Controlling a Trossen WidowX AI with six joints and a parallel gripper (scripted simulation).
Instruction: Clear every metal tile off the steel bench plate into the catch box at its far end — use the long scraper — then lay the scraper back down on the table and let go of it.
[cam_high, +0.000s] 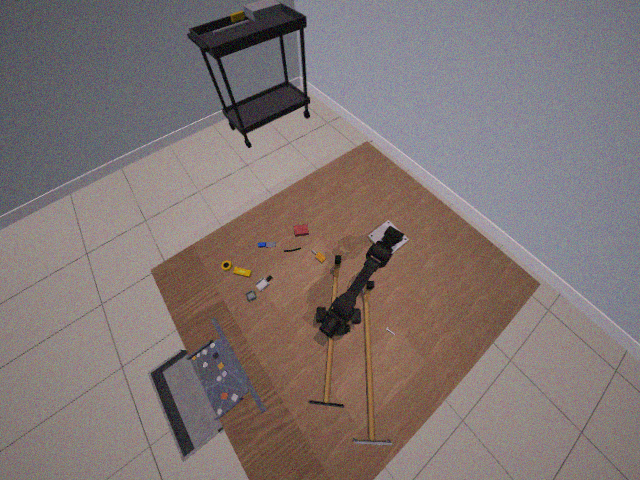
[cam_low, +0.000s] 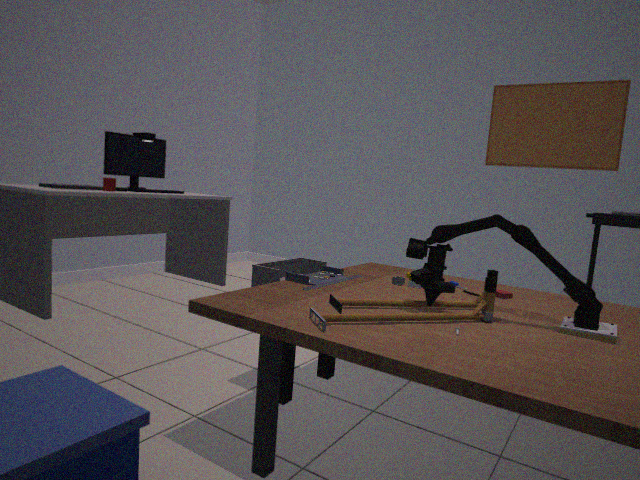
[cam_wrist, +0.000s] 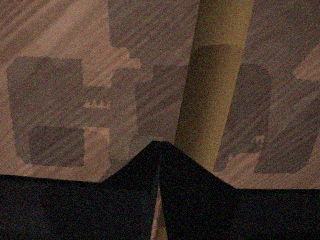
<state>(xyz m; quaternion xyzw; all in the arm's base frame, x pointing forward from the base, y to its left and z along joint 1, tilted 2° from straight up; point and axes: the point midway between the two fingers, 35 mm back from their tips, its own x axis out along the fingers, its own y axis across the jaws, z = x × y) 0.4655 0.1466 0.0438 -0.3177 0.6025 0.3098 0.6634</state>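
My gripper tip is 5 cm below the long scraper, 4 cm short of it and 2 cm to the right of it. The rest, counted from my gripper tip: scoop 34 cm to the right, 18 cm ahead, 1 cm below; then yellow ribbed bit 30 cm to the right, 11 cm behind; then long yellow-handled tool 20 cm to the left, 5 cm above, 2 cm behind.
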